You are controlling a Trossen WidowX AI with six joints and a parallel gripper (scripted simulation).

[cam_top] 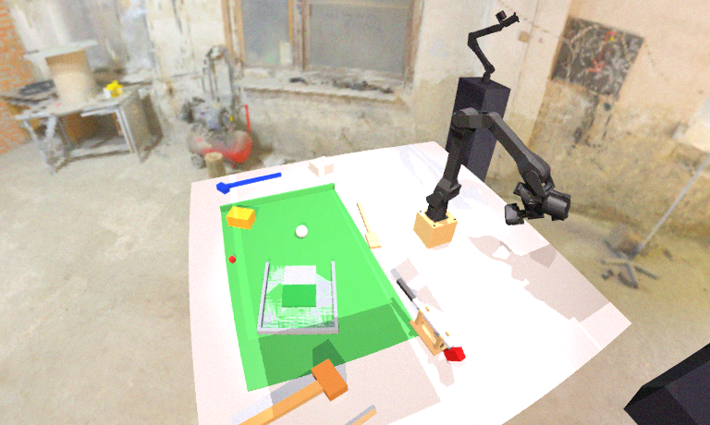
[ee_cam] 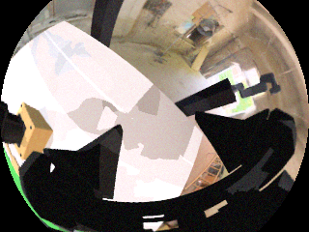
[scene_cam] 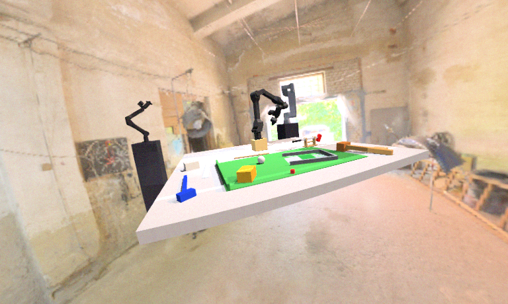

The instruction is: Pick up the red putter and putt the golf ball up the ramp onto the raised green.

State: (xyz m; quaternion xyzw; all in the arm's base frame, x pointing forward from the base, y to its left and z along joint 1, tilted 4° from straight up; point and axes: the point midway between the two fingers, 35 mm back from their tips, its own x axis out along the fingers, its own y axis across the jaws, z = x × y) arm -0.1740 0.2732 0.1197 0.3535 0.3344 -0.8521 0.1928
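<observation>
Now: the red putter 43 cm ahead of my gripper tip, 15 cm below it and 6 cm to the left of it. From my gripper tip the other things lie so: small red cube 89 cm ahead, 40 cm to the right, 20 cm below; then wooden rack 44 cm ahead, 18 cm below, 8 cm to the left; then white golf ball 63 cm ahead, 43 cm to the right, 19 cm below.
</observation>
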